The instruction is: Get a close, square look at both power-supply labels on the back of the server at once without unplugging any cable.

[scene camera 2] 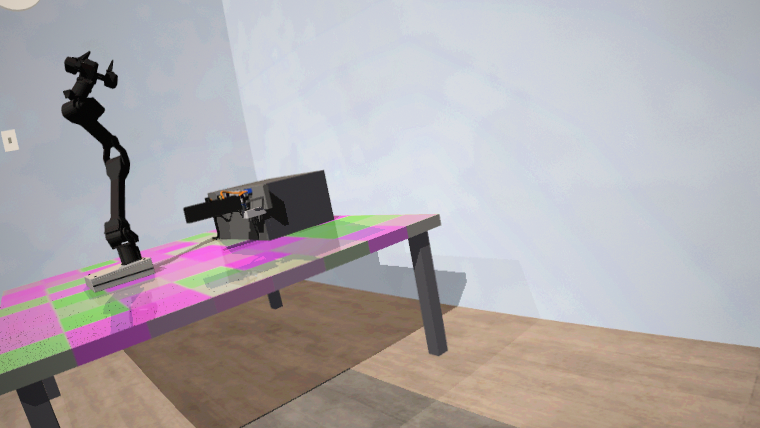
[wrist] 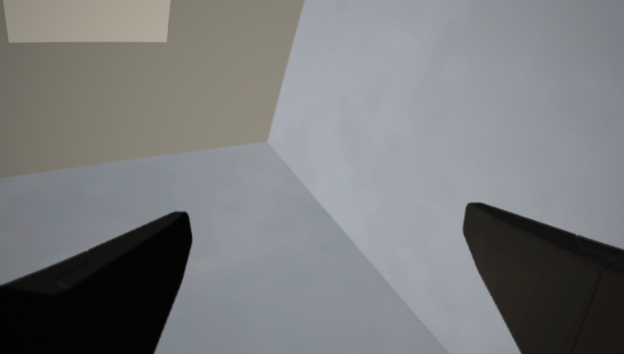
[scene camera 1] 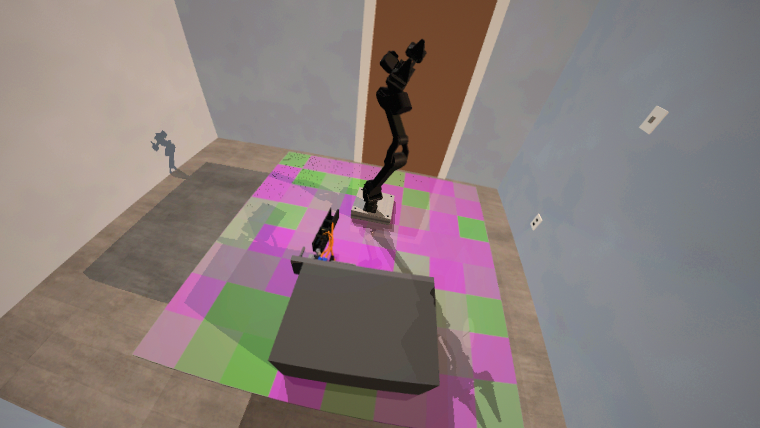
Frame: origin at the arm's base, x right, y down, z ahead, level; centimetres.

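Where they show: gripper, between the fingertips: [scene camera 2: 101,56] [wrist: 328,222] [scene camera 1: 417,49]; arm's base, origin of its link: [scene camera 2: 131,262] [scene camera 1: 370,207].
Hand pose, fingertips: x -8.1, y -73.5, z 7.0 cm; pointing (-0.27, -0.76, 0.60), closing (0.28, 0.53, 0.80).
Observation:
Each offset is from my fingertips to the centre of the thing. "*": to the spot under its first point.
The dark grey server [scene camera 1: 361,324] [scene camera 2: 305,207] sits on the table. Its cabled back faces the arm's base. Orange cables {* dy +61.9, dx +17.8, dz +26.7 cm} [scene camera 1: 331,239] [scene camera 2: 228,192] run at one side of that back, beside a black channel-like bracket {dy +61.2, dx +21.1, dz +23.2 cm} [scene camera 1: 324,232] [scene camera 2: 212,208] that sticks out from it. Blue connectors {dy +59.1, dx +18.2, dz +39.1 cm} [scene camera 1: 322,258] [scene camera 2: 248,191] show there. The power-supply labels cannot be made out in the scene views, and the server does not show in the wrist view. My gripper [scene camera 1: 408,46] [scene camera 2: 99,57] [wrist: 328,222] is open and empty, raised high above the base and well away from the server, pointing upward.
The arm's pale base plate [scene camera 1: 372,216] [scene camera 2: 122,275] stands on the pink and green checkered table [scene camera 1: 446,249] [scene camera 2: 393,236]. A grey cable [scene camera 2: 186,252] lies between base and server. A brown door [scene camera 1: 425,106] is behind the arm. The wrist view shows walls, ceiling and a pale panel [wrist: 87,20].

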